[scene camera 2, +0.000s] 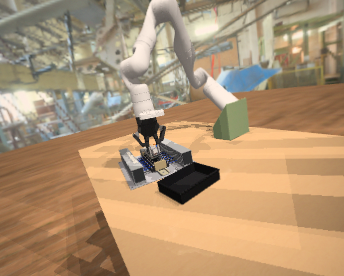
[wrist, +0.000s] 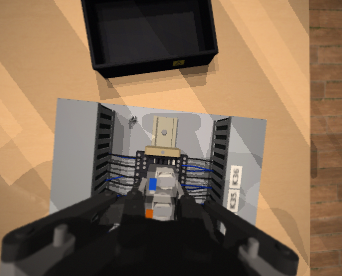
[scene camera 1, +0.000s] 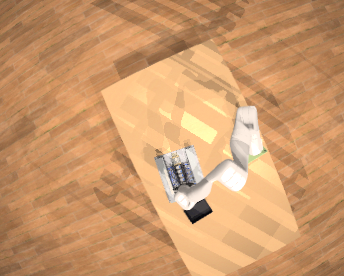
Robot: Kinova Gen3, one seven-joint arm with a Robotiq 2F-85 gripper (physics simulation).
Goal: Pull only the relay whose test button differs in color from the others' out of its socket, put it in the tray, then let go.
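Frame: origin at the arm's base, x ahead, y left, z up, level; millimetres.
Seen in the pictures: gripper, fingertip midpoint: point(scene camera 2: 155, 153) point(wrist: 159, 188); arm's base at its link origin: point(scene camera 2: 233, 109) point(scene camera 1: 254, 149).
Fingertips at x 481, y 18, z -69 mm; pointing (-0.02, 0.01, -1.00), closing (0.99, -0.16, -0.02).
Pixels of each thing's middle, then the offset from my fingertips to it. "*": a spot on its surface instead.
- blue button at the middle of its body: point(wrist: 152, 184) dy +18, dx -5, dz +36 mm
- orange button at the middle of its body: point(wrist: 149, 215) dy -10, dx -9, dz +36 mm
- front dark socket at a spot on its surface: point(wrist: 141, 165) * dy +19, dx -25, dz -35 mm
- black tray at the middle of its body: point(wrist: 151, 26) point(scene camera 2: 189, 180) point(scene camera 1: 198, 210) dy +211, dx -5, dz -44 mm
- grey panel at a spot on its surface: point(scene camera 1: 196, 161) * dy -94, dx -134, dz -59 mm
- cream end stop at the middle of its body: point(wrist: 162, 150) point(scene camera 2: 160, 165) dy +38, dx +5, dz -36 mm
My gripper point(scene camera 2: 152, 148) point(wrist: 159, 188) is shut on a relay among the sockets; the arm hides it in scene camera 1. Between the fingers in the wrist view are pale clear tops, one with a blue button point(wrist: 153, 184) and one behind it with an orange button point(wrist: 149, 213). Whether these are two relays, I cannot tell. The front dark socket point(wrist: 141, 165) shows pale contacts ahead of the blue-button part, which looks raised; its underside is hidden. The black tray point(scene camera 1: 199, 212) point(scene camera 2: 170, 191) point(wrist: 150, 69) is upright beside the panel, with no relay visible inside.
The grey panel point(scene camera 1: 196, 161) point(wrist: 75, 150) has tall slotted wire ducts point(scene camera 2: 131, 166) point(wrist: 104, 155) on both sides, with blue and black wires. A cream end stop point(scene camera 2: 160, 165) point(wrist: 162, 151) stands at the socket row's tray end. A green wedge block point(scene camera 2: 235, 121) supports the arm's base.
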